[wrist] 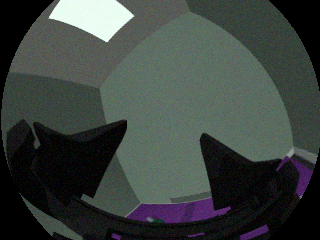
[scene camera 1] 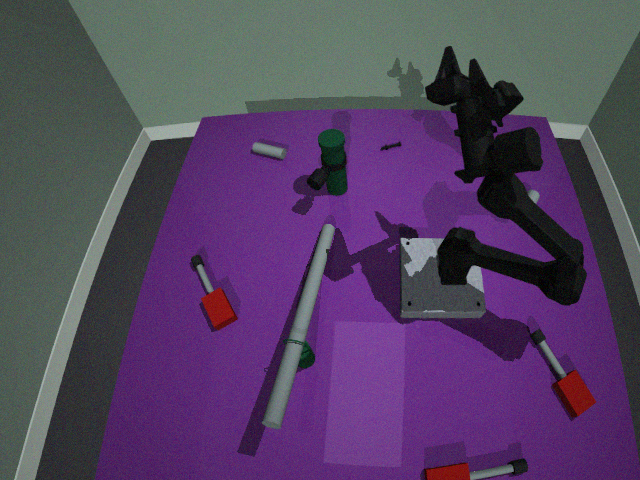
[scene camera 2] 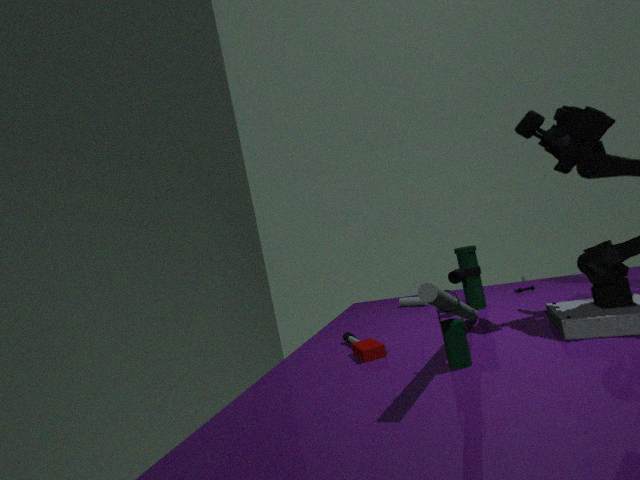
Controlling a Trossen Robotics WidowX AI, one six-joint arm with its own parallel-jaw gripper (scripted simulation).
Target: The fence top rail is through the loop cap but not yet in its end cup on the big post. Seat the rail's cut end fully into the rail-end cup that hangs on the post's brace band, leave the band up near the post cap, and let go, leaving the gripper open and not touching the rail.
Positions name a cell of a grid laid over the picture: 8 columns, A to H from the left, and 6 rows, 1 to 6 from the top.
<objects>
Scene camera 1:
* my gripper: F1
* grey top rail: D4
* big green post: E2
</objects>
